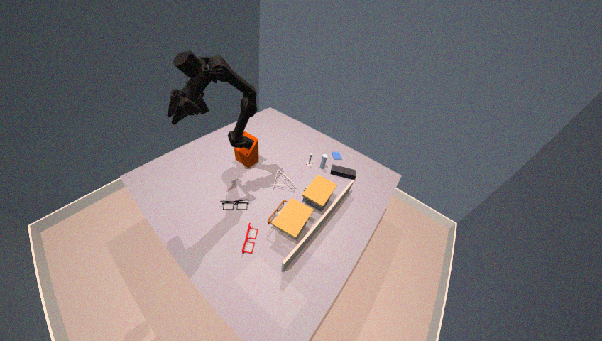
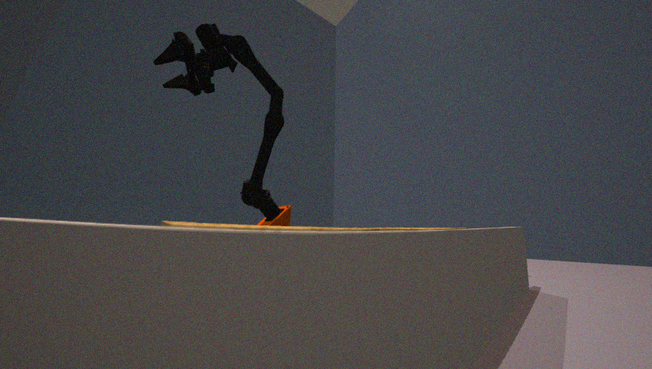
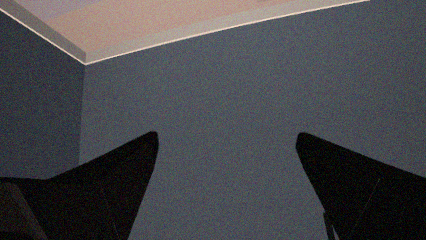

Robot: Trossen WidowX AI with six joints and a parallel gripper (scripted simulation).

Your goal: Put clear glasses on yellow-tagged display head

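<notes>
Now: gripper tip 650 mm to the right of the small stand, 470 mm above it and 250 mm short of it. Round my gripper tip: long low wall 550 mm ahead, 440 mm below, 300 mm to the left; then grey display head 430 mm below, 430 mm ahead, 410 mm to the left; then black box 720 mm to the left, 470 mm below, 470 mm ahead.
</notes>
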